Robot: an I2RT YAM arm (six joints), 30 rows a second.
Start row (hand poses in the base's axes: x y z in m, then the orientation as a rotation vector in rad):
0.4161 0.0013 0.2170 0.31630 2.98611 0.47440
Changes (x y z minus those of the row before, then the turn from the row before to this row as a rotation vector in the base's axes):
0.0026 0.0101 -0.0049 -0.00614 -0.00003 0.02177
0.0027 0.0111 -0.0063 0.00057 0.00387 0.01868
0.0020 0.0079 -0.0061 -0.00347 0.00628 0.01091
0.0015 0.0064 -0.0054 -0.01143 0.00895 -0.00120
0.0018 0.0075 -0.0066 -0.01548 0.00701 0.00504
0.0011 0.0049 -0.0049 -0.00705 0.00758 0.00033
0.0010 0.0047 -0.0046 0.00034 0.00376 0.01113
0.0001 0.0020 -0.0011 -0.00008 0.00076 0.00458
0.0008 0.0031 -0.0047 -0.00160 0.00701 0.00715
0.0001 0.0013 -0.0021 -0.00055 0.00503 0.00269
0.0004 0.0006 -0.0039 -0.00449 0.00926 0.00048
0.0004 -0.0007 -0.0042 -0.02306 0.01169 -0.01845
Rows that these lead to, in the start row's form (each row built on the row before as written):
0.4187 0.0114 0.2121 0.28353 2.99330 0.46728
0.4214 0.0225 0.2058 0.25703 3.00212 0.46993
0.4234 0.0304 0.1997 0.24244 3.01167 0.46575
0.4249 0.0368 0.1943 0.24617 3.02184 0.44842
0.4267 0.0443 0.1877 0.23968 3.03219 0.42528
0.4278 0.0492 0.1828 0.24093 3.04064 0.41459
0.4288 0.0539 0.1782 0.22517 3.04698 0.41586
0.4289 0.0559 0.1771 0.21844 3.04883 0.41603
0.4297 0.0590 0.1724 0.20943 3.05759 0.41413
0.4298 0.0603 0.1703 0.20668 3.06321 0.41354
0.4302 0.0609 0.1664 0.20828 3.07302 0.40685
0.4306 0.0602 0.1622 0.23893 3.08306 0.37054

